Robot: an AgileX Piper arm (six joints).
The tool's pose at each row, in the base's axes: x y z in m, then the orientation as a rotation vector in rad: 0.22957 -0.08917 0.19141 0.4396 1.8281 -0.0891; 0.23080 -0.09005 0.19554 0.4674 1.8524 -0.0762; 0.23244 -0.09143 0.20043 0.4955 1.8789 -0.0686; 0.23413 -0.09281 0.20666 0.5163 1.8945 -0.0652; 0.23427 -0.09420 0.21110 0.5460 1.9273 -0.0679; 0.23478 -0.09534 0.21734 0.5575 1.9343 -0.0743; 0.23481 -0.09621 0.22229 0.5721 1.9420 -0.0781; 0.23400 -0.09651 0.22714 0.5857 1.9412 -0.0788; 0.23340 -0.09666 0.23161 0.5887 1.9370 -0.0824; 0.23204 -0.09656 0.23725 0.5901 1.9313 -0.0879; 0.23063 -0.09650 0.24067 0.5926 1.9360 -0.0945; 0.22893 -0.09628 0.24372 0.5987 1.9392 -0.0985; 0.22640 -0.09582 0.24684 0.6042 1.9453 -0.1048; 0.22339 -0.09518 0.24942 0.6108 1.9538 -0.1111; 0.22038 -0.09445 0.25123 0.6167 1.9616 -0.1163; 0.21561 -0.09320 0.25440 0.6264 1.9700 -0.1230
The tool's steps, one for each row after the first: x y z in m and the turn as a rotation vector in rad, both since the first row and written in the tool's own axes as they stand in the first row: -0.00439 0.00028 0.00011 0.0080 0.0295 0.0205; -0.00971 0.00035 0.00051 0.0199 0.0606 0.0379; -0.01631 0.00066 0.00055 0.0299 0.0795 0.0504; -0.02086 0.00014 -0.00028 0.0499 0.1157 0.0621; -0.02712 0.00027 -0.00139 0.0607 0.1235 0.0651; -0.03199 0.00028 -0.00262 0.0715 0.1329 0.0712; -0.03643 0.00051 -0.00474 0.0791 0.1344 0.0798; -0.04053 0.00090 -0.00660 0.0827 0.1304 0.0808; -0.04548 0.00144 -0.00958 0.0867 0.1244 0.0801; -0.04834 0.00157 -0.01192 0.0927 0.1285 0.0775; -0.05075 0.00169 -0.01446 0.0988 0.1321 0.0788; -0.05297 0.00175 -0.01783 0.1063 0.1381 0.0781; -0.05452 0.00174 -0.02154 0.1145 0.1467 0.0776; -0.05533 0.00168 -0.02503 0.1216 0.1546 0.0773; -0.05687 0.00172 -0.03069 0.1317 0.1636 0.0786
